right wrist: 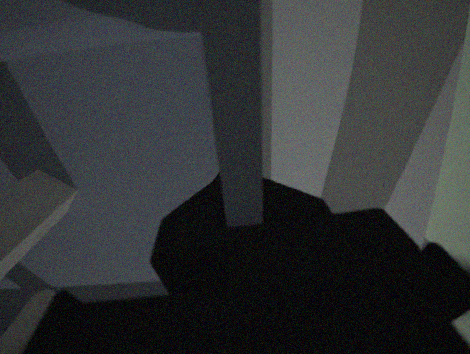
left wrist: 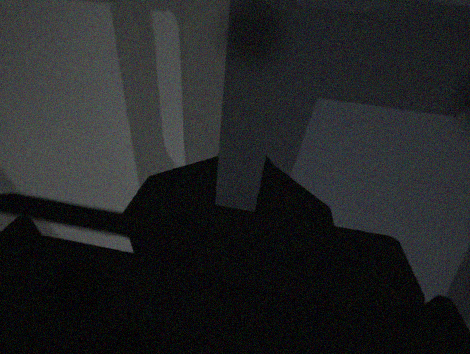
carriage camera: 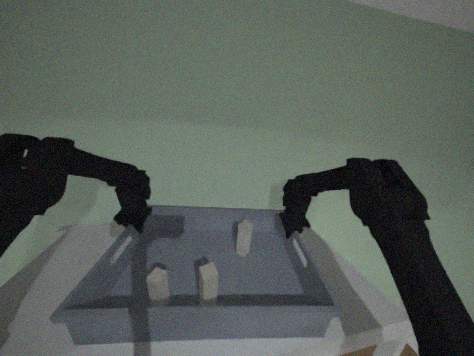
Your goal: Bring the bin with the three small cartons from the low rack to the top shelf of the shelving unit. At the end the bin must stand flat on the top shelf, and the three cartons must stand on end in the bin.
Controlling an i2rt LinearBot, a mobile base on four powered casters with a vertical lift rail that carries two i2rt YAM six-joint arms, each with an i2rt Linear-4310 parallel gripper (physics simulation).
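Places are measured from the left arm's base along level axes (x ahead, y left, z up), in centimetres.
Pixels of known places: left gripper, fingertip midpoint: [carriage camera: 139, 232]; right gripper, fingertip midpoint: [carriage camera: 287, 238].
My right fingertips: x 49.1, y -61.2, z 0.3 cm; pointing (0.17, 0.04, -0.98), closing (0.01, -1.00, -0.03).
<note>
Ahead of a thing's pixels: the offset from my right fingertips to its middle. "*": to the spot under its first point. Level surfaces: height alone.
The grey-blue bin [carriage camera: 206, 275] sits on a pale shelf surface @(dz -7.5 cm) [carriage camera: 57, 275] in the carriage view. Three beige cartons stand on end inside: one at the front left [carriage camera: 157, 283], one at the front middle [carriage camera: 208, 281], one farther back @(* dx -5.3, dy +19.2, dz +3.7 cm) [carriage camera: 243, 237]. My left gripper [carriage camera: 132, 222] is shut on the bin's left wall near the far corner. My right gripper [carriage camera: 293, 227] is shut on the bin's right wall near the far corner. The left wrist view shows the wall [left wrist: 238, 167] between the dark fingers. The right wrist view shows the wall [right wrist: 243, 190] likewise, with a carton @(* dx -1.9, dy +16.8, dz -0.4 cm) [right wrist: 25, 213] at the left.
A green wall [carriage camera: 229, 95] rises behind the shelf. A brown patch @(* dx +36.4, dy -113.1, dz -144.8 cm) [carriage camera: 368, 350] shows at the bottom right below the shelf edge. Slot handles show in the bin's left [carriage camera: 121, 248] and right [carriage camera: 300, 251] walls.
</note>
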